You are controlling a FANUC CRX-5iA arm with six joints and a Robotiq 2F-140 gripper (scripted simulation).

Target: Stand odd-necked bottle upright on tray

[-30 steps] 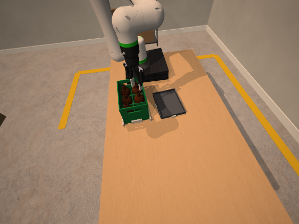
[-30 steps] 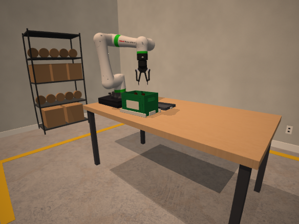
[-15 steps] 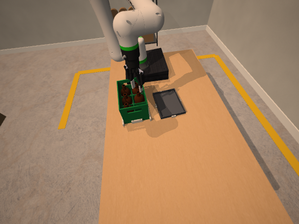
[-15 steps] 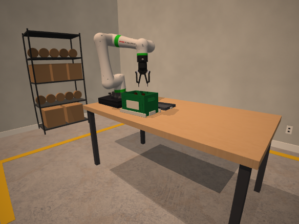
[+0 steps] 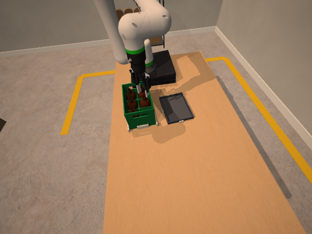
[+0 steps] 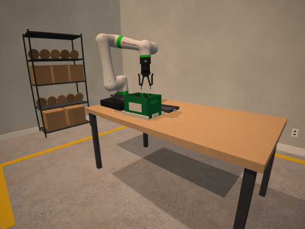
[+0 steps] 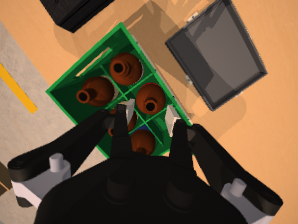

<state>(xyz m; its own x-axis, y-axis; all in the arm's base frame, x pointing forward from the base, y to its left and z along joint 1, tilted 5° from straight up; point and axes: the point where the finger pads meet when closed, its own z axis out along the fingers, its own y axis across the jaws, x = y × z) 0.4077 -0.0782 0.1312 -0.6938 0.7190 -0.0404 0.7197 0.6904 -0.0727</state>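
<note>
My gripper is now 50 mm to the left of the green crate and 130 mm above it. Also, from my hand: dark grey tray (30 mm ahead, 220 mm to the left, 200 mm below); then glass bottle (90 mm behind, 130 mm below).
</note>
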